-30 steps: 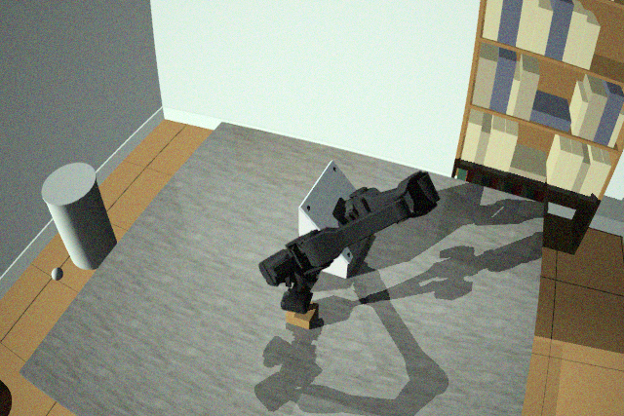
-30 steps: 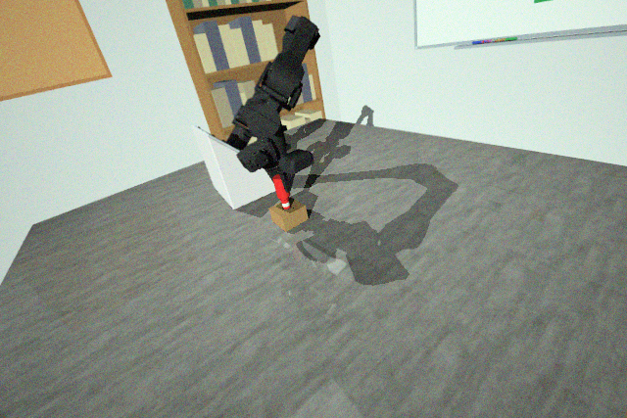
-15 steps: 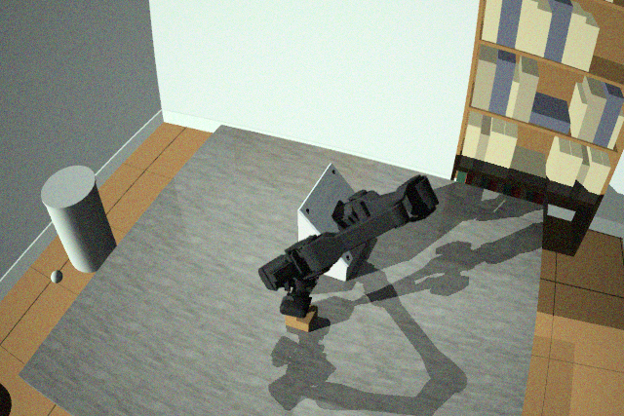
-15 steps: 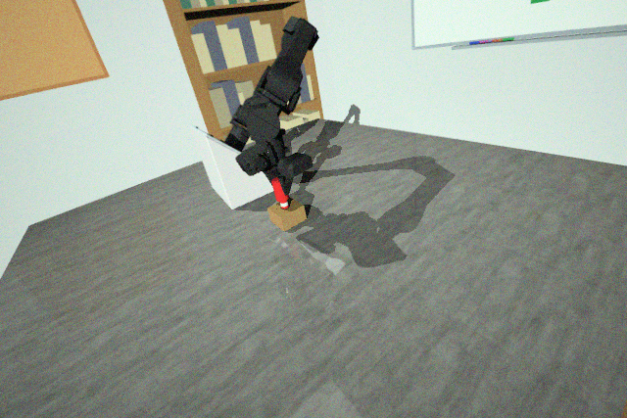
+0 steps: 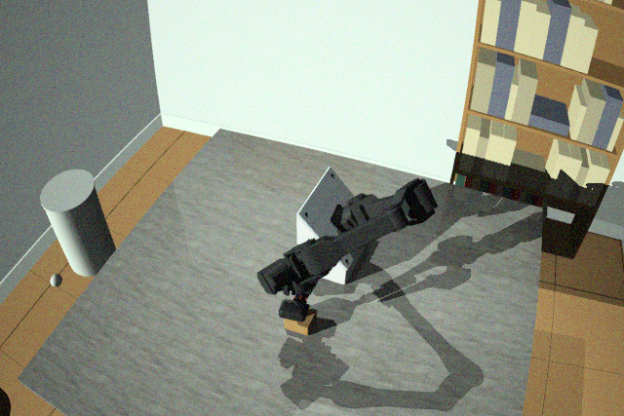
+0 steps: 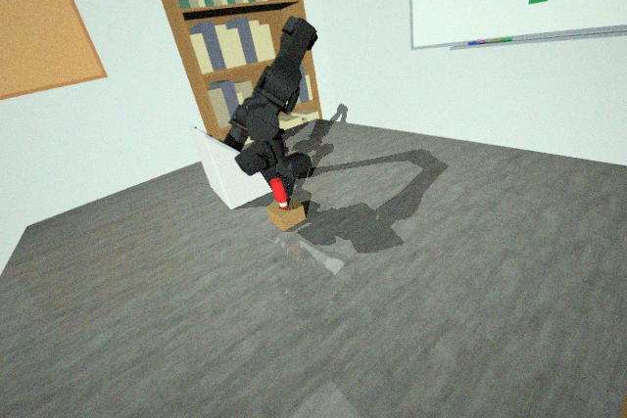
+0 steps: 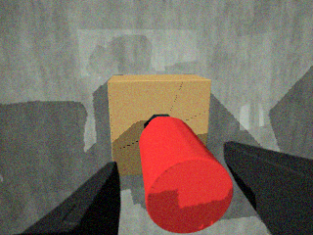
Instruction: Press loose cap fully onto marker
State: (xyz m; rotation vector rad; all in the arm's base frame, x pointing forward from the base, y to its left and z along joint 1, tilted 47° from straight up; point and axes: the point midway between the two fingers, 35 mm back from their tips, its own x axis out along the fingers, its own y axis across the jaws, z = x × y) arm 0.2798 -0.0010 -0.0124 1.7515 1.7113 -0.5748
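My gripper tip is 1 cm below the red cap. Round my gripper tip: holder block (6 cm below).
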